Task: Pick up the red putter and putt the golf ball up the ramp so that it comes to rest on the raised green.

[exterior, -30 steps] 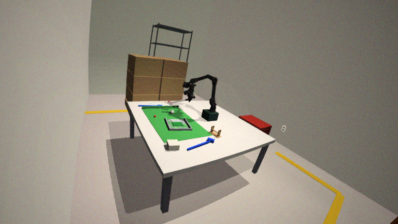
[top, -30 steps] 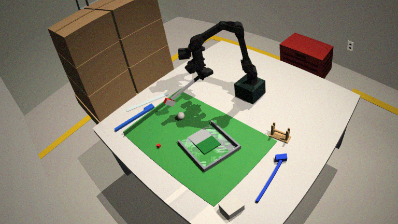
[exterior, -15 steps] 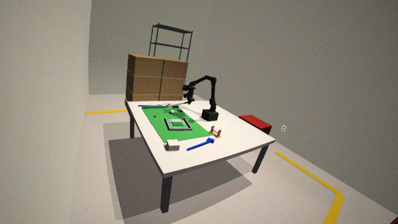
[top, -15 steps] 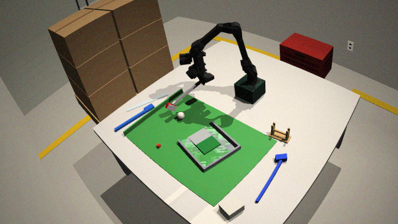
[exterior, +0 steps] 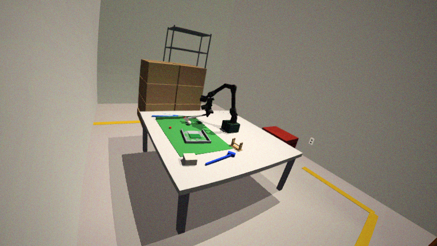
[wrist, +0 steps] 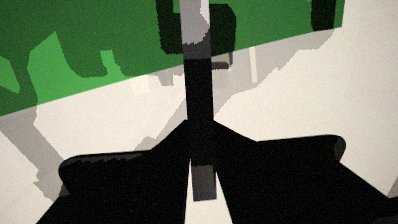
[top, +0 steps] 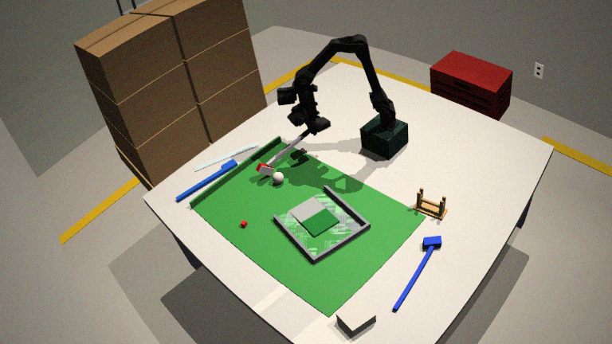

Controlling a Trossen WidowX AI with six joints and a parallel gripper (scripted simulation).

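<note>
Now: the red putter 12 cm ahead of my gripper tip and 3 cm to the right of it. The rest, counted from my gripper tip: green mat 29 cm ahead, 17 cm to the left, 8 cm below; green rail 27 cm ahead, 19 cm to the right, 6 cm below; white golf ball 22 cm ahead, 5 cm below.
</note>
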